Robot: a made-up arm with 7 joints. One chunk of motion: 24 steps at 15 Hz.
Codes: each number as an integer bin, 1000 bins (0 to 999) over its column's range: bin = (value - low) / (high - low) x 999, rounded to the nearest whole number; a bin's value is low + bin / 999 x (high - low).
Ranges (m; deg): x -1.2..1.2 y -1.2..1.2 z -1.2..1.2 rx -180..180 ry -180..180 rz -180..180
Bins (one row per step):
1: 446 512 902 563 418 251
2: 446 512 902 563 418 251
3: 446 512 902 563 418 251
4: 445 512 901 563 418 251
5: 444 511 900 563 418 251
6: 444 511 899 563 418 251
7: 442 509 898 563 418 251
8: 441 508 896 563 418 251
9: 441 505 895 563 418 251
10: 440 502 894 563 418 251
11: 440 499 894 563 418 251
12: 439 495 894 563 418 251
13: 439 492 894 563 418 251
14: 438 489 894 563 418 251
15: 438 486 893 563 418 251
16: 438 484 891 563 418 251
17: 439 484 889 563 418 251
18: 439 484 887 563 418 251
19: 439 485 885 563 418 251
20: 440 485 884 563 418 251
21: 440 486 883 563 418 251
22: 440 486 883 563 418 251
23: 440 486 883 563 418 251
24: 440 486 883 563 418 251
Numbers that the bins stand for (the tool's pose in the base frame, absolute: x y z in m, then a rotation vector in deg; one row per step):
1: -0.1285 0.0300 0.9670 22.88 -29.37 -89.55
2: -0.1285 0.0300 0.9670 22.88 -29.37 -89.55
3: -0.1285 0.0300 0.9670 22.88 -29.37 -89.55
4: -0.1309 0.0300 0.9646 22.88 -29.37 -89.55
5: -0.1333 0.0276 0.9622 22.88 -29.37 -89.55
6: -0.1333 0.0276 0.9598 22.88 -29.37 -89.55
7: -0.1381 0.0228 0.9574 22.88 -29.37 -89.55
8: -0.1405 0.0204 0.9526 22.88 -29.37 -89.55
9: -0.1405 0.0132 0.9502 22.88 -29.37 -89.55
10: -0.1429 0.0060 0.9477 22.88 -29.37 -89.55
11: -0.1429 -0.0012 0.9477 22.88 -29.37 -89.55
12: -0.1453 -0.0108 0.9477 22.88 -29.37 -89.55
13: -0.1453 -0.0180 0.9477 22.88 -29.37 -89.55
14: -0.1477 -0.0252 0.9477 22.88 -29.37 -89.55
15: -0.1477 -0.0324 0.9453 22.88 -29.37 -89.55
16: -0.1477 -0.0372 0.9405 22.88 -29.37 -89.55
17: -0.1453 -0.0372 0.9357 22.88 -29.37 -89.55
18: -0.1453 -0.0372 0.9309 22.88 -29.37 -89.55
19: -0.1453 -0.0348 0.9261 22.88 -29.37 -89.55
20: -0.1429 -0.0348 0.9237 22.88 -29.37 -89.55
21: -0.1429 -0.0324 0.9213 22.88 -29.37 -89.55
22: -0.1429 -0.0324 0.9213 22.88 -29.37 -89.55
23: -0.1429 -0.0324 0.9213 22.88 -29.37 -89.55
24: -0.1429 -0.0324 0.9213 22.88 -29.37 -89.55

